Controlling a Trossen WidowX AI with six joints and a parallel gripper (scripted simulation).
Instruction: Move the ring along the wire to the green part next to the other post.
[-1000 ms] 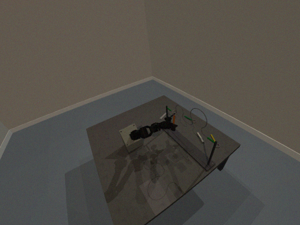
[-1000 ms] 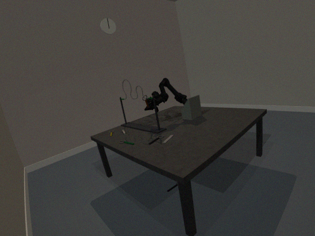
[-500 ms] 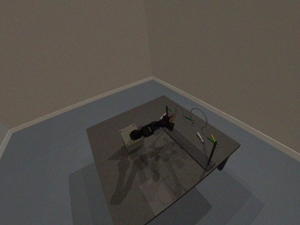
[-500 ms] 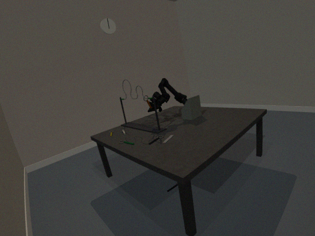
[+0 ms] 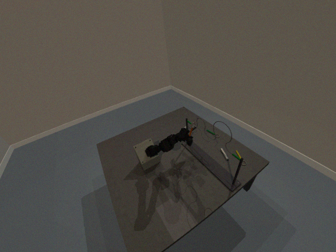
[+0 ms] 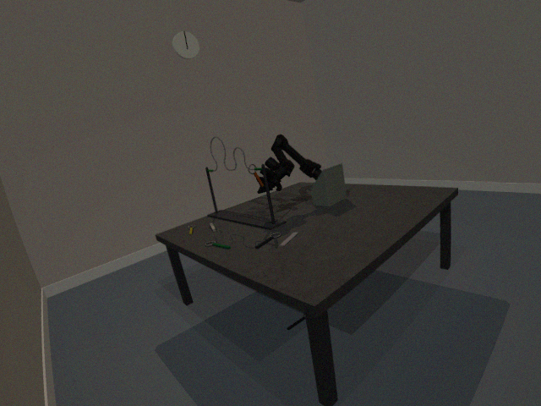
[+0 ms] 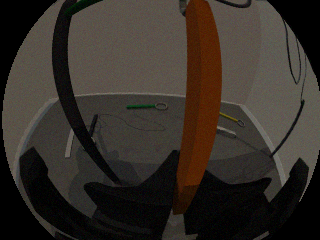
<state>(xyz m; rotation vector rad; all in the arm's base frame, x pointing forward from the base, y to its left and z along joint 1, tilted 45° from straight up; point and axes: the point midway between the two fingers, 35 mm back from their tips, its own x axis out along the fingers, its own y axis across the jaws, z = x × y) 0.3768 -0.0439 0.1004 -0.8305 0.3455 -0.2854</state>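
Now: the ring with orange handle 9 cm above my gripper tip, 1 cm to the left of it and 1 cm behind it. Round my gripper tip: green-handled ring (33 cm ahead, 16 cm below, 4 cm to the left); black-handled ring (24 cm to the left, 16 cm below, 15 cm ahead); white piece (23 cm to the right, 19 cm ahead, 16 cm below).
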